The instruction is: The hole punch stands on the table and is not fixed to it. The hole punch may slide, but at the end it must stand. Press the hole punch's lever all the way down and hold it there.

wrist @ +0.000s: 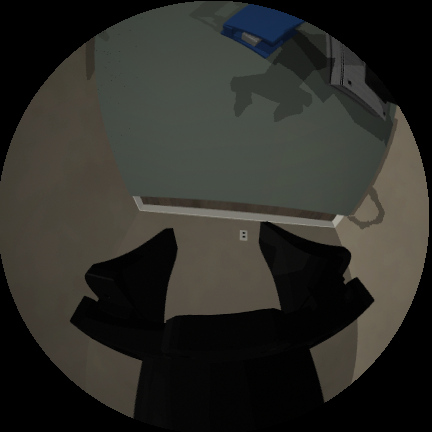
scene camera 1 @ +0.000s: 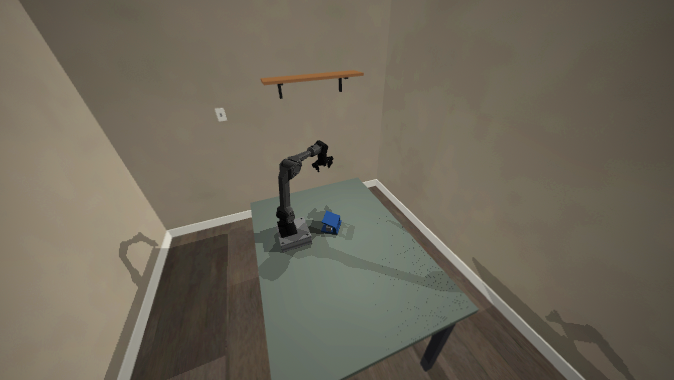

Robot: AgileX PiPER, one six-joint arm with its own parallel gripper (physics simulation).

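Note:
The blue hole punch (scene camera 1: 331, 222) (wrist: 265, 25) stands on the green-grey table (scene camera 1: 345, 310) (wrist: 175, 135), close to the arm's base. Its wide blue lever (scene camera 1: 331, 219) (wrist: 270, 21) is on top and looks tilted, with a gap between it and the lower part where a light metal piece shows. In the wrist view it is cut by the top edge. My gripper (scene camera 1: 325, 167) (wrist: 217, 235) is open, with nothing between its fingers. It hangs high above the table, well above the hole punch and apart from it.
The arm's grey base plate (scene camera 1: 296, 242) (wrist: 345, 82) stands beside the hole punch. A wooden shelf (scene camera 1: 312, 78) is on the back wall, above the arm. A white wall plate (scene camera 1: 221, 114) is left of the shelf. An outlet (wrist: 243, 235) shows on the wall in the wrist view.

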